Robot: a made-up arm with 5 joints.
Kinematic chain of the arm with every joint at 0, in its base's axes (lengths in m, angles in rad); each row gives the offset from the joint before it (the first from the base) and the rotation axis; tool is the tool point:
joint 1: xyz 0 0 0.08 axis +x
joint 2: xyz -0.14 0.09 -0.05 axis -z
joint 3: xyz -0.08 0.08 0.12 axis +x
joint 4: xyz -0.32 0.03 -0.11 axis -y
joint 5: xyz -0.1 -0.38 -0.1 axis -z
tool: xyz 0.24 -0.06 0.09
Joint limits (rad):
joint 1: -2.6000..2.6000
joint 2: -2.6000..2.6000
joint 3: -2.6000..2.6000
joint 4: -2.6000..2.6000
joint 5: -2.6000..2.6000
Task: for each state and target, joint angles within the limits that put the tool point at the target. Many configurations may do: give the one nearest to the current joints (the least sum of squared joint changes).
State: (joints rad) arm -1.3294 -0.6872 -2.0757 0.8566 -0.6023
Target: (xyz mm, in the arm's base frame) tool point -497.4 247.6 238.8
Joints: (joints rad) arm -1.0989 -0.8755 -2.1007 0.9735 -0.6524
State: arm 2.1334 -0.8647 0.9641 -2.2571 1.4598
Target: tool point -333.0 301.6 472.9
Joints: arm 2.6000 -0.5342 1.4286 -2.4815 1.7857
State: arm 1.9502 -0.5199 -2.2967 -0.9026 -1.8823
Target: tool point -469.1 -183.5 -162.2
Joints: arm 1.6394 -0.9473 -2.1959 -0.7603 -1.6579
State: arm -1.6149 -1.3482 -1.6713 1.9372 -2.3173
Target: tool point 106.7 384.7 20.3
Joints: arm -2.1589 -1.7257 -1.9031 1.9509 -2.6000
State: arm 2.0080 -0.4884 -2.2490 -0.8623 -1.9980
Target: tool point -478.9 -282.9 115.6
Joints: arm 1.3557 -0.4180 -2.1040 -0.5770 -1.1217
